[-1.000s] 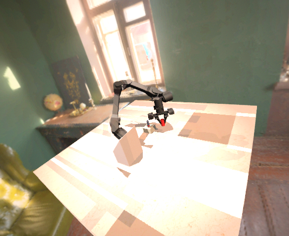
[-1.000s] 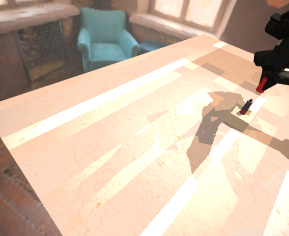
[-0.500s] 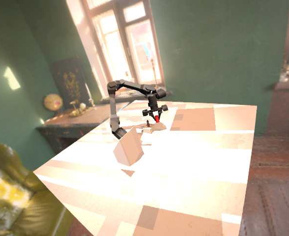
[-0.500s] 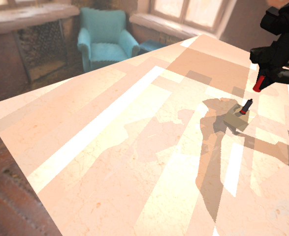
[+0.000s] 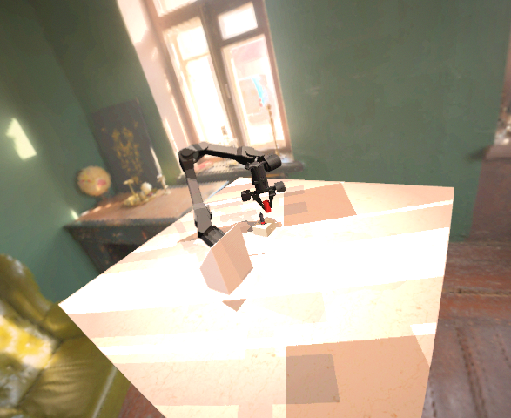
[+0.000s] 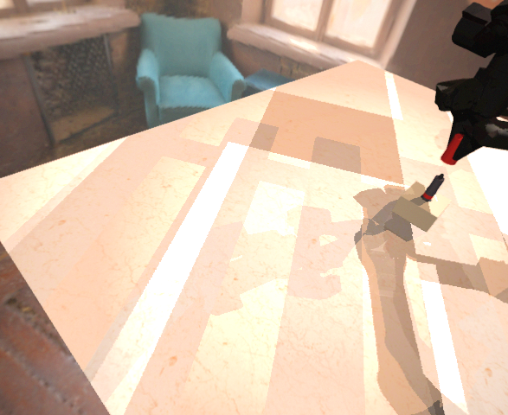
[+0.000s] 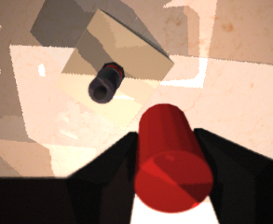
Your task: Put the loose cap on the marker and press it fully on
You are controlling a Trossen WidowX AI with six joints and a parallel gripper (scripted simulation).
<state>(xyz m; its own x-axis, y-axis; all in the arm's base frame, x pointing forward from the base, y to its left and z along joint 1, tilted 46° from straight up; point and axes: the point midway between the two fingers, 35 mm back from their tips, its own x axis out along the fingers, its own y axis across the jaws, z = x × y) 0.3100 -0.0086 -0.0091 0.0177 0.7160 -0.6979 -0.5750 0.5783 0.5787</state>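
Right now my gripper tip is 10 mm past the pale holder block, 40 mm to the right of it and 100 mm above it. From my gripper tip the other things lie so: red cap 10 mm above.
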